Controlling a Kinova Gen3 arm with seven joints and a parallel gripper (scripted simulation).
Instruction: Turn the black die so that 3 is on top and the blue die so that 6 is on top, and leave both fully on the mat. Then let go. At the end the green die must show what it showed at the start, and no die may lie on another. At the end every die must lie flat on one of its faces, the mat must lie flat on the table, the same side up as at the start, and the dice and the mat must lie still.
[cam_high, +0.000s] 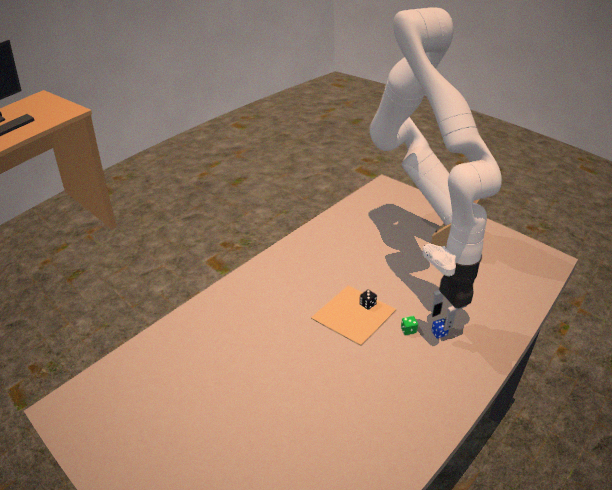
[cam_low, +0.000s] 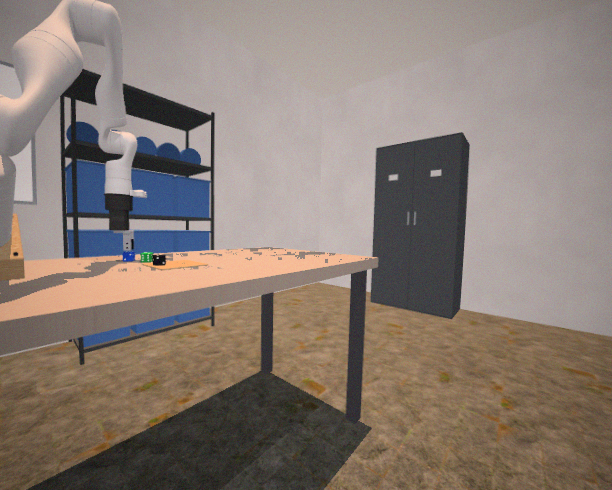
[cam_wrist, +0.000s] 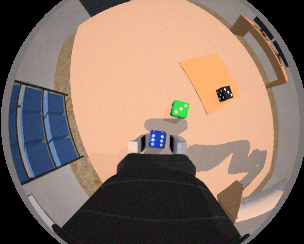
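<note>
The blue die is 40 mm below my hand. Also, from my hand: black die (20 mm ahead, 190 mm to the right, 40 mm below); green die (30 mm ahead, 60 mm to the right, 40 mm below); orange mat (60 mm ahead, 190 mm to the right, 50 mm below).
</note>
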